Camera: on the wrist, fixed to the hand. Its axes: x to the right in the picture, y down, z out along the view.
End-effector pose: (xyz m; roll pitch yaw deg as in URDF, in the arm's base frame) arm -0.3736 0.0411 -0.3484 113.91 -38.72 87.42
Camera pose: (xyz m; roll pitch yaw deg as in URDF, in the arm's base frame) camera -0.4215 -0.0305 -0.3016 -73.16 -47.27 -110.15
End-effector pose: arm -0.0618 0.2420 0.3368 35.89 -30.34 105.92
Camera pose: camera -0.1454 0.2068 0.2996 -27.11 1.18 -161.77
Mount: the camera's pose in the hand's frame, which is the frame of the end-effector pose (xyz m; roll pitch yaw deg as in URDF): -0.0282 0.0574 -0.0743 5.07 35.70 93.19
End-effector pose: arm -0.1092 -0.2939 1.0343 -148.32 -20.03 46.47
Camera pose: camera -0.0715 -0.3818 1.0557 -156.57 -2.92 -47.36
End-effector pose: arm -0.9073 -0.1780 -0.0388 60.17 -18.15 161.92
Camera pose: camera -0.9069 -0.2760 -0.0354 -17.61 -22.24 -97.39
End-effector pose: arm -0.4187 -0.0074 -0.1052 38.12 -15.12 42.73
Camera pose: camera -0.4961 0.0451 -0.1348 -12.01 -1.62 135.85
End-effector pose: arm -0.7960 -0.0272 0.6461 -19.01 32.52 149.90
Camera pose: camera -0.7491 -0.0891 0.5863 52.63 41.58 -80.52
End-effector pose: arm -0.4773 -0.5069 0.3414 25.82 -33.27 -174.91
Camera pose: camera -0.4692 -0.5905 0.2909 -30.12 9.71 -88.20
